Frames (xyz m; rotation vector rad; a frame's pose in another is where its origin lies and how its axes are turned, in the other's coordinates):
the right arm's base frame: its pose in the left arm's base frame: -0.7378 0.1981 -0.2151 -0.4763 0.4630 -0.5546
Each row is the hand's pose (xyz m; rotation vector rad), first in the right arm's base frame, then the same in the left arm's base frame.
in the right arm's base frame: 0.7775 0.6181 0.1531 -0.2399 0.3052 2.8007
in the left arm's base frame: 0.1681 0.2469 -0.6475 0.3502 0.9793 2.1646
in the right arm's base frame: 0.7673 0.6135 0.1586 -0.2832 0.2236 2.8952
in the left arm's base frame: 0.1615 0.2511 -0.6378 0.3361 0.9107 2.2768
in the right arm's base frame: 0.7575 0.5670 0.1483 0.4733 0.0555 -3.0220
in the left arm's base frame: 0.1308 0.2190 -0.6181 0.2401 0.6824 2.6495
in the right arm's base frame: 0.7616 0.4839 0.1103 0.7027 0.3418 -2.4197
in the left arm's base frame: 0.0818 0.1430 -0.6045 0.0066 -0.2975 -3.0158
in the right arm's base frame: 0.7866 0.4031 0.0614 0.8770 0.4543 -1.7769
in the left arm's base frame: 0.0436 0.0531 -0.6068 0.2519 0.0539 -2.4764
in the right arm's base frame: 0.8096 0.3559 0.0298 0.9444 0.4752 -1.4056
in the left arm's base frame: 0.0260 -0.0053 -0.6129 0.3595 0.1937 -2.1421
